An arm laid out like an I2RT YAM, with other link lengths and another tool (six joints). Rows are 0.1 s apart.
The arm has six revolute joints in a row. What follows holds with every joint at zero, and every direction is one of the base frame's.
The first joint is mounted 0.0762 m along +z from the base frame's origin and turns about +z.
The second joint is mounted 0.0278 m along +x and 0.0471 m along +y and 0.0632 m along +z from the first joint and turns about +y.
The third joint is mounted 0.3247 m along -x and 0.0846 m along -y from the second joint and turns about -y.
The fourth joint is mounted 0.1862 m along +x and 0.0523 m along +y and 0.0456 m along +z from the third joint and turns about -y.
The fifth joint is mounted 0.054 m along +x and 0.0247 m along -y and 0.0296 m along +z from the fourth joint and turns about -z.
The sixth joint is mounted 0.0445 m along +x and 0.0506 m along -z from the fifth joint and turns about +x.
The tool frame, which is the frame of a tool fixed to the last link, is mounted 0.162 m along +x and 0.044 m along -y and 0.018 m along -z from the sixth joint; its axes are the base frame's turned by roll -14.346, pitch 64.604 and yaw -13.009 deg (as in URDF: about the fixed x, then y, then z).
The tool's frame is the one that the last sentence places.
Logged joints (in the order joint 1, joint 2, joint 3, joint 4, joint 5, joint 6), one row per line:
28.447 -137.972 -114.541 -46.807 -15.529 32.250
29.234 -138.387 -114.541 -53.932 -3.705 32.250
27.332 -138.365 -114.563 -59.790 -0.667 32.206
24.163 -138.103 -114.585 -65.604 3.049 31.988
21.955 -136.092 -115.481 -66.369 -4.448 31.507
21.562 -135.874 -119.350 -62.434 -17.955 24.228
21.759 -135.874 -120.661 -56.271 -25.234 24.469
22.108 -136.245 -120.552 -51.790 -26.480 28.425
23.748 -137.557 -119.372 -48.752 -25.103 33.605
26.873 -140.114 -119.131 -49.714 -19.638 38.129
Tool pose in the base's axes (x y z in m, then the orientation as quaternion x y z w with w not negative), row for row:
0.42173 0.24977 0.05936 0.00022 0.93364 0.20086 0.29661
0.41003 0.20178 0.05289 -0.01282 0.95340 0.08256 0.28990
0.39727 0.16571 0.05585 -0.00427 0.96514 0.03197 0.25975
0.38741 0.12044 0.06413 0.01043 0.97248 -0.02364 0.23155
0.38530 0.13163 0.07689 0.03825 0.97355 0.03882 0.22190
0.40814 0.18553 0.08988 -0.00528 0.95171 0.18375 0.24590
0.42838 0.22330 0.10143 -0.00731 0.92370 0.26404 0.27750
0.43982 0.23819 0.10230 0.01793 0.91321 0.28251 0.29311
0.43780 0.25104 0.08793 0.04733 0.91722 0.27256 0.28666
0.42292 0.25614 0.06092 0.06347 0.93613 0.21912 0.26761
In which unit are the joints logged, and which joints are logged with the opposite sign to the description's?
The joints are logged in degrees. Opposite sign: joint 2, joint 3.
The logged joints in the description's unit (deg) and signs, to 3 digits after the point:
28.447 137.972 114.541 -46.807 -15.529 32.250
29.234 138.387 114.541 -53.932 -3.705 32.250
27.332 138.365 114.563 -59.790 -0.667 32.206
24.163 138.103 114.585 -65.604 3.049 31.988
21.955 136.092 115.481 -66.369 -4.448 31.507
21.562 135.874 119.350 -62.434 -17.955 24.228
21.759 135.874 120.661 -56.271 -25.234 24.469
22.108 136.245 120.552 -51.790 -26.480 28.425
23.748 137.557 119.372 -48.752 -25.103 33.605
26.873 140.114 119.131 -49.714 -19.638 38.129

